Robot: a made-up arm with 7 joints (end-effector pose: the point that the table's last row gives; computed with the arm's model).
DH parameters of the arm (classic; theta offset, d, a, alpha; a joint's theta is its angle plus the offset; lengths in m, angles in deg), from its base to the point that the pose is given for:
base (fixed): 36.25 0 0.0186 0
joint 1: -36.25 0.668 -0.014 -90
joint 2: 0 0.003 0.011 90
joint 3: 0 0.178 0.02 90
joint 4: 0 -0.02 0.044 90
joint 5: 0 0.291 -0.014 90
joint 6: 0 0.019 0.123 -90
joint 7: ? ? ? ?
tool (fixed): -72.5 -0.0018 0 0
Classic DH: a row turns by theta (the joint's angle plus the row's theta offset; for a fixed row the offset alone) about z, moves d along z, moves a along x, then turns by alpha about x.
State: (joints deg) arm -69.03 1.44 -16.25 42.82 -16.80 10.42 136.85
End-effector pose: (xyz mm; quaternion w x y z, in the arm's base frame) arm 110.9 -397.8 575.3 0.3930 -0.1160 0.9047 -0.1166
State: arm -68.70 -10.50 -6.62 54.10 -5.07 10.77 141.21
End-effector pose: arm 174.9 -418.0 761.3 0.4991 -0.1578 0.8013 -0.2896
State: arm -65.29 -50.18 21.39 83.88 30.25 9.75 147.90
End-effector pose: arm 214.0 -1.2 1193.0 0.7653 -0.3924 0.2571 -0.4406
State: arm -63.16 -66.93 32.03 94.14 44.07 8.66 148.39
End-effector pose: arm 150.9 248.4 1187.9 0.7863 -0.5076 0.0419 -0.3497
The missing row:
joint 7: 45.72 0.1531 -0.0028 -51.91
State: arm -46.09 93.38 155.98 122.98 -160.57 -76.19 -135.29
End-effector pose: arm 190.0 -92.5 904.6 0.7282 -0.3351 -0.5979 0.0016
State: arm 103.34 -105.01 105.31 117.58 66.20 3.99 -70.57
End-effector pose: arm -246.3 -529.0 515.4 0.3988 0.5300 -0.2074 -0.7191
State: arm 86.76 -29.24 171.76 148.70 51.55 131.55 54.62
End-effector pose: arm 152.1 -410.4 884.6 0.5010 -0.6455 0.5172 0.2546
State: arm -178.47 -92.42 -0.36 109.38 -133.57 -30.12 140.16
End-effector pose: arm 264.9 -114.9 1058.1 0.9071 -0.0486 -0.3401 -0.2434
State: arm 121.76 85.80 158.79 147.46 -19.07 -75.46 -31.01
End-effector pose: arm -139.4 438.8 699.1 0.3550 -0.8516 -0.2438 0.2989
